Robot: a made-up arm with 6 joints. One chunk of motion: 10 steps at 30 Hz.
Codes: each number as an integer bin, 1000 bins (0 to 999) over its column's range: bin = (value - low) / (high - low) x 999, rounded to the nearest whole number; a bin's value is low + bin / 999 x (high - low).
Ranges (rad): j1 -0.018..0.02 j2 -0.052..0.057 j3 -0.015..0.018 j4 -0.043..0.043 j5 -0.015..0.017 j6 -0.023..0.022
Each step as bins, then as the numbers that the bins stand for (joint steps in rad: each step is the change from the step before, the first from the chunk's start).
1 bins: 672 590 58 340 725 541
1 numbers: 0.00756 0.01237 -0.01308 -0.01373 0.00822 0.00137
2 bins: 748 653 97 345 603 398
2 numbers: 0.01045 0.01925 -0.01180 -0.01330 0.00432 -0.00507
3 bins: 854 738 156 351 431 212
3 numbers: 0.01448 0.02852 -0.00985 -0.01278 -0.00119 -0.01345
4 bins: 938 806 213 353 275 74
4 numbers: 0.01768 0.03594 -0.00796 -0.01261 -0.00619 -0.01967
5 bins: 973 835 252 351 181 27
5 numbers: 0.01901 0.03911 -0.00668 -0.01278 -0.00920 -0.02178
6 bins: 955 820 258 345 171 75
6 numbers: 0.01833 0.03747 -0.00648 -0.01330 -0.00952 -0.01962
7 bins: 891 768 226 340 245 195
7 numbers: 0.01589 0.03180 -0.00753 -0.01373 -0.00715 -0.01422
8 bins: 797 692 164 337 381 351
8 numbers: 0.01232 0.02350 -0.00958 -0.01399 -0.00280 -0.00719
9 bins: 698 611 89 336 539 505
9 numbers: 0.00855 0.01467 -0.01206 -0.01408 0.00227 -0.00025
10 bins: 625 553 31 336 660 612
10 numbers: 0.00577 0.00834 -0.01398 -0.01408 0.00614 0.00457
